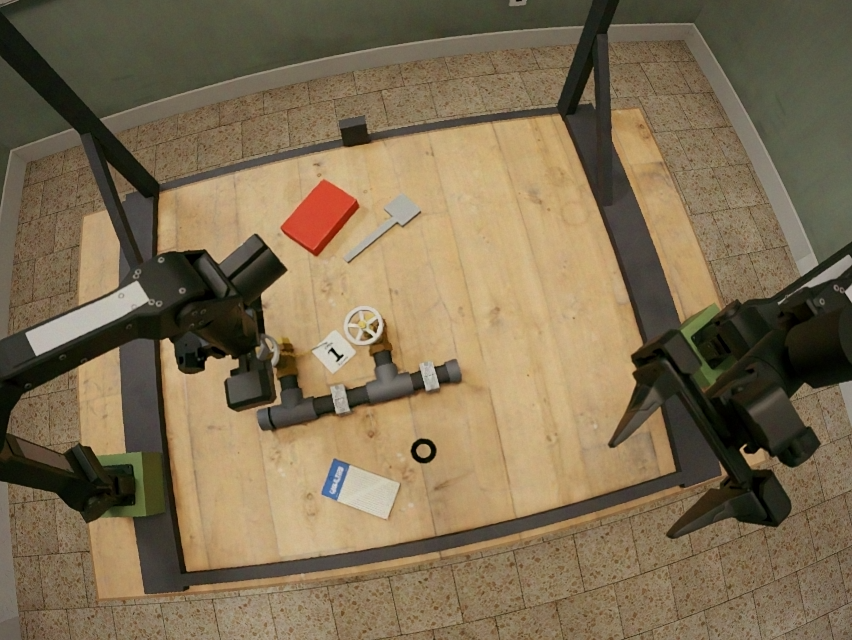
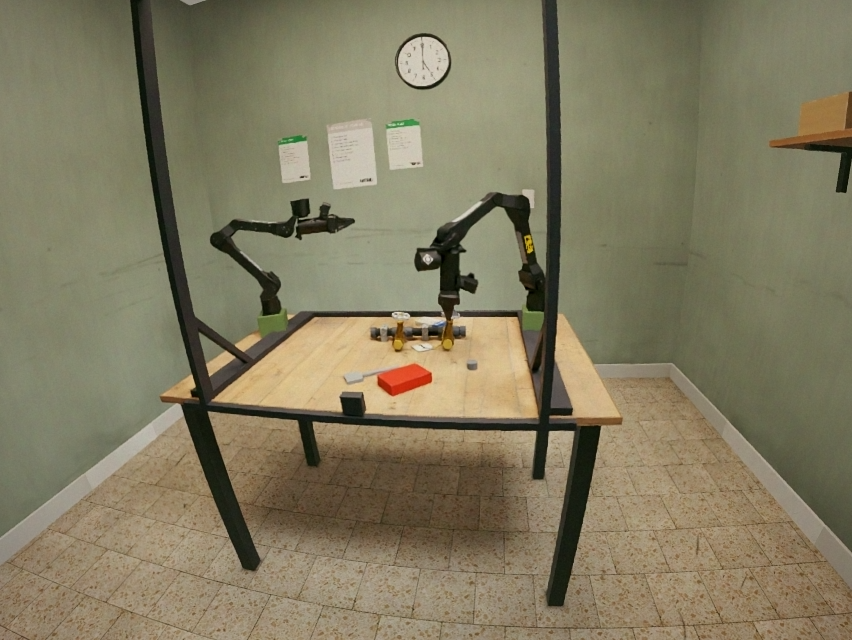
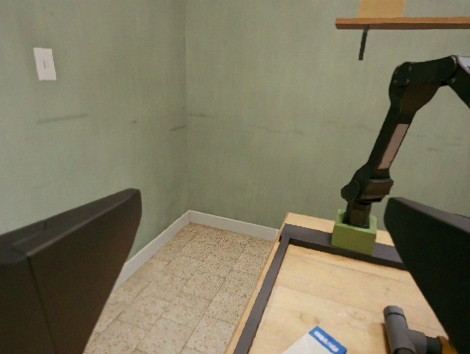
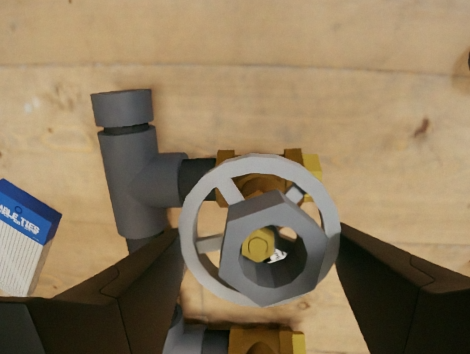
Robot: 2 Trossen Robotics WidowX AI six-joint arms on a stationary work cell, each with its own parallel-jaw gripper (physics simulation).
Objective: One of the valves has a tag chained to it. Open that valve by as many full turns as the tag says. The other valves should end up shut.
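Frame: origin at the left arm's base, x ahead, y left, z up, level; centimetres.
Seen in the pictures: left gripper, fingertip midpoint: [image 1: 640,492] [image 2: 354,220] [image 3: 264,204]; right gripper, fingertip midpoint: [image 1: 265,353] [image 2: 449,316] [image 4: 257,236]; left arm's base, link origin: [image 1: 713,343] [image 2: 271,312]; right arm's base, link origin: [image 1: 117,485] [image 2: 537,308] [image 3: 356,220].
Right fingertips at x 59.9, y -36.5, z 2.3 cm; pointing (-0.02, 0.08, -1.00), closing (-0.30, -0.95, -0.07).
Note:
Offsets run from my right fingertips to a thing's middle. "spot": to the spot under its first point.
The tagged valve {spot: dy +1.2, dx -1.0, dz -5.5 cm} [image 1: 285,363] [image 2: 447,336] is brass with a whitish handwheel {spot: dy -1.3, dx +2.9, dz +0.6 cm} [image 4: 265,162]. A thin chain joins it to a white tag {spot: dy +2.6, dx -8.3, dz -9.9 cm} [image 1: 334,352] [image 2: 421,347] printed "1". The other valve {spot: dy +4.7, dx -14.4, dz +1.6 cm} [image 1: 363,325] [image 2: 398,336] [image 4: 256,341] stands beside it on the same pipe, untouched. My right gripper [image 4: 257,236] [image 2: 449,317] points down and is shut on the tagged valve's handwheel, fingertips at opposite sides of the rim. A grey hexagonal ring {dy -0.6, dx +0.5, dz +1.7 cm} [image 4: 235,225] covers part of the wheel. My left gripper [image 1: 640,490] [image 2: 352,221] [image 3: 264,204] is open and empty, high above the table's edge. How far either valve is turned cannot be told.
The grey pipe [image 1: 387,385] [image 4: 125,185] carries both valves. A red box {dy -19.8, dx -18.1, dz -8.9 cm} [image 1: 320,217] [image 2: 404,379] and a grey spatula-like piece {dy -12.3, dx -25.6, dz -9.8 cm} [image 1: 402,210] [image 2: 354,377] lie nearby. A black ring {dy +23.7, dx -12.0, dz -10.3 cm} [image 1: 413,451], a cable-tie packet {dy +23.6, dx -0.5, dz -9.6 cm} [image 1: 365,490] [image 4: 20,245] and a small grey cylinder {dy -16.5, dx +1.7, dz -9.4 cm} [image 2: 471,365] also lie there.

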